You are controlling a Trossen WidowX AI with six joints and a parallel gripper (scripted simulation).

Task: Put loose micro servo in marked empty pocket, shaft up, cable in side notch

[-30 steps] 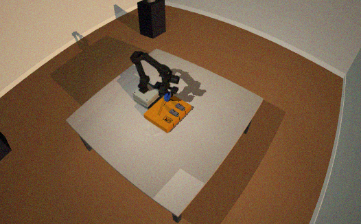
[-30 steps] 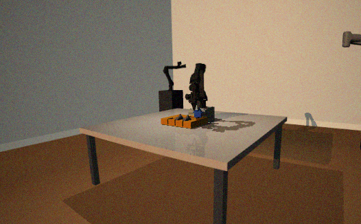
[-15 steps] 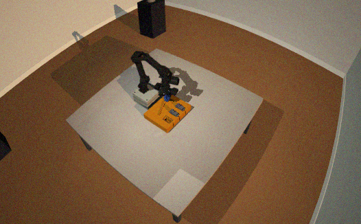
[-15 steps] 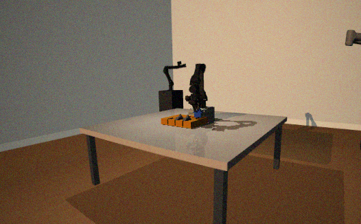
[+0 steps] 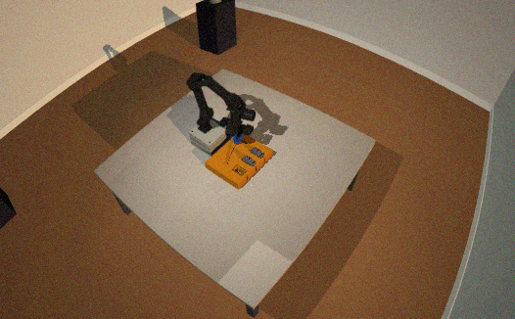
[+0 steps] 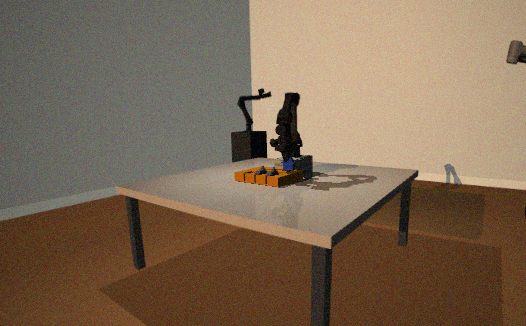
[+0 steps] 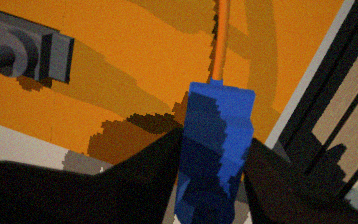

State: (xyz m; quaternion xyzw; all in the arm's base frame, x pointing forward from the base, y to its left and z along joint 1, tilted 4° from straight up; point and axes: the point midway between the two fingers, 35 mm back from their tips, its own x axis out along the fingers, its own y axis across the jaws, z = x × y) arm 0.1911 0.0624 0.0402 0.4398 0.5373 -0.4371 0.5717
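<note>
The orange deck is 70 mm to the right of my gripper tip, 70 mm below it and 30 mm ahead of it.
</note>
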